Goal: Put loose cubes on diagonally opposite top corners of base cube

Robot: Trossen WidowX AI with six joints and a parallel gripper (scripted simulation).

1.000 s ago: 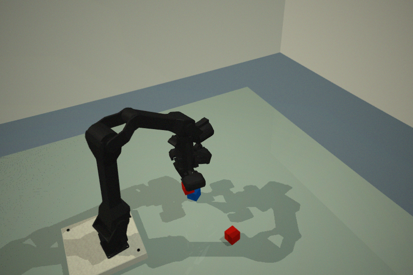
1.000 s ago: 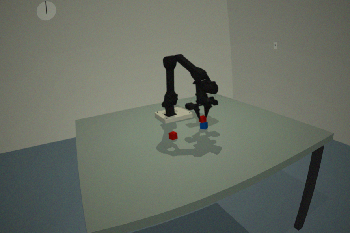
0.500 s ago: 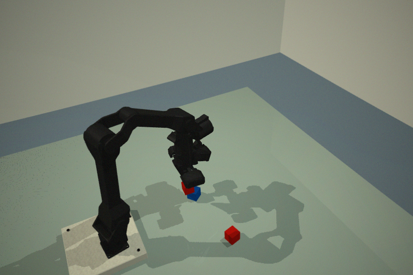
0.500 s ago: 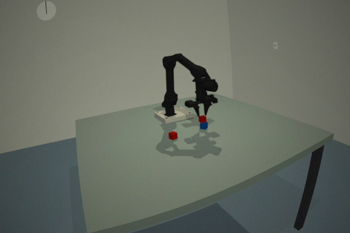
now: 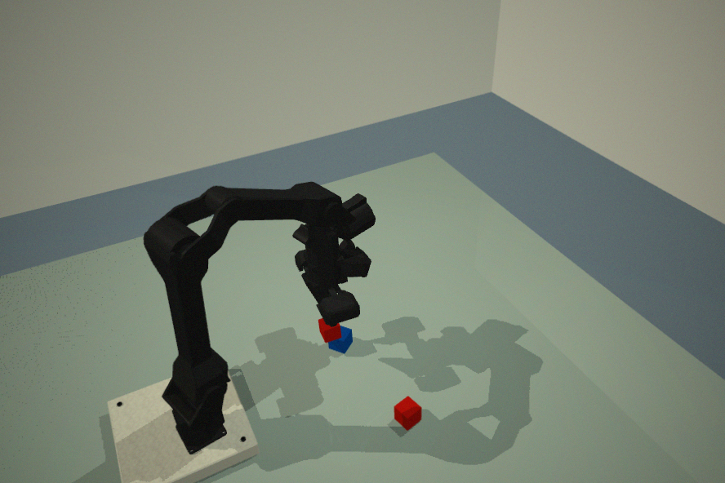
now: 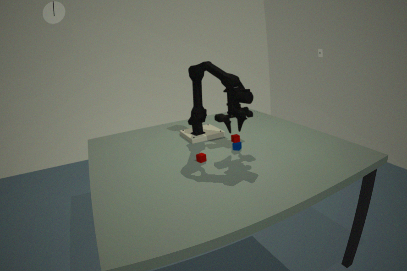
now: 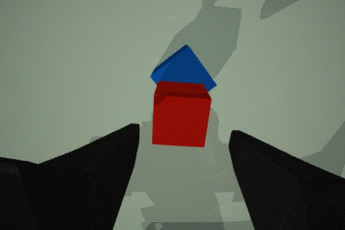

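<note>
Right now my gripper tip is 20 mm short of the blue base cube and 70 mm above it.
</note>
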